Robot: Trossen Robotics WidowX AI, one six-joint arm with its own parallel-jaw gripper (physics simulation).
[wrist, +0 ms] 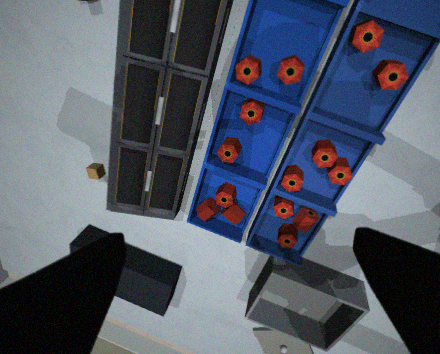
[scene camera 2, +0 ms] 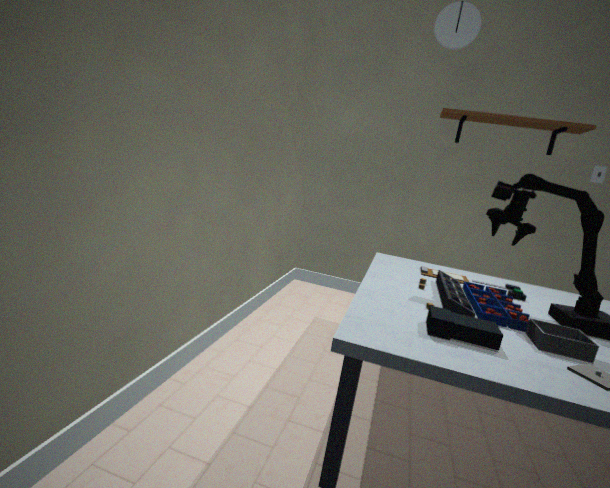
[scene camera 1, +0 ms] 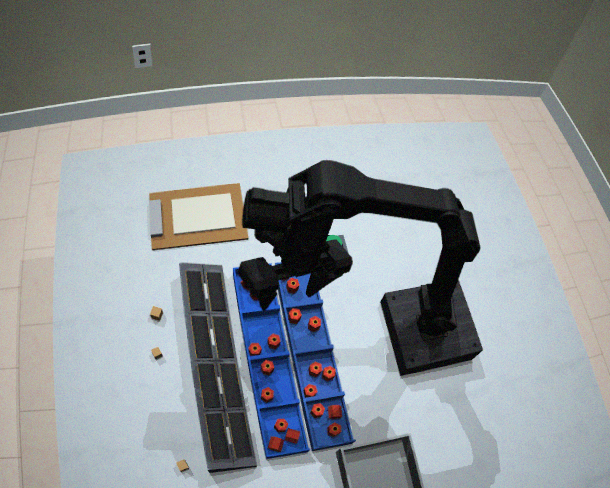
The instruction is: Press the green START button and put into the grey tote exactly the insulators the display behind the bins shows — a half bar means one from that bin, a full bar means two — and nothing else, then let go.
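My gripper [scene camera 1: 287,300] [scene camera 2: 503,239] [wrist: 240,241] is open and empty, high above the blue bins [scene camera 1: 264,325] [wrist: 295,30]. The bins hold red hexagonal insulators [scene camera 1: 274,339] [wrist: 247,70], some lying on their sides. The arm hides part of the far bins in scene camera 1. The green START button [scene camera 1: 333,238] [scene camera 2: 516,289] is partly hidden behind the gripper in scene camera 1. The display [scene camera 1: 203,335] [scene camera 2: 454,292] [wrist: 142,100] has dark cells with thin amber outlines; I see no lit bars. The grey tote [scene camera 1: 414,463] [scene camera 2: 559,346] shows no insulator on its visible floor in the wrist view.
A black box [scene camera 2: 462,328] [wrist: 145,280] stands near the display's near end. Small wooden cubes [scene camera 1: 156,312] [wrist: 95,171] lie beyond the display. A brown board [scene camera 1: 198,241] lies past the far end. A flat plate [scene camera 2: 590,374] [wrist: 270,340] lies by the tote.
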